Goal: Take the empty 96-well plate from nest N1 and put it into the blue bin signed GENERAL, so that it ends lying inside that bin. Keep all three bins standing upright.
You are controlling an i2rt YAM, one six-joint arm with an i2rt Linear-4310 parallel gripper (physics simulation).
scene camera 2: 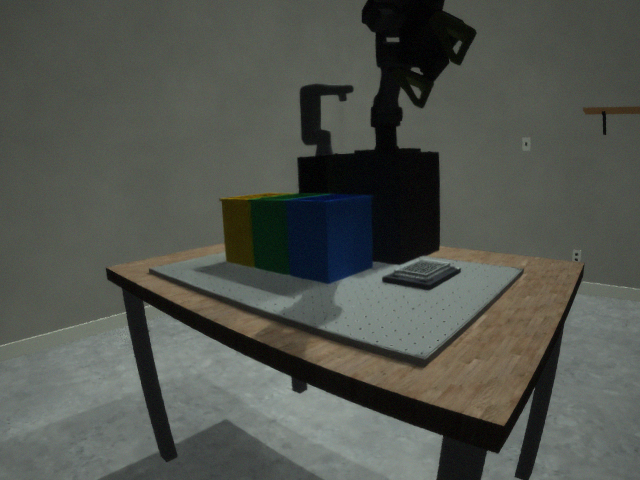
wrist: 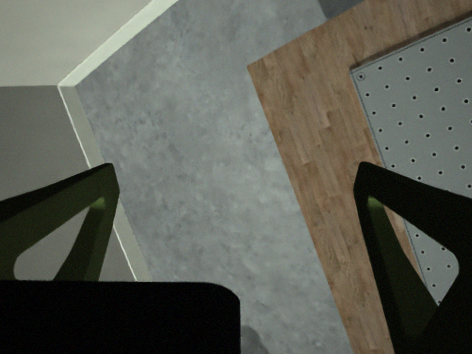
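The 96-well plate lies flat on the dark nest at the right back of the pegboard in the scene view. The blue bin stands upright left of the nest. The green bin and the yellow bin stand upright beside it in a row. No sign can be read on the bins, and their insides are hidden. My gripper is open and empty, high above the table and well above the plate. Plate and bins do not show in the wrist view.
The grey perforated board lies on the wooden table. The arm stands on a large black pedestal behind the bins and nest. The bins stand side by side. A wooden shelf is on the wall at the right.
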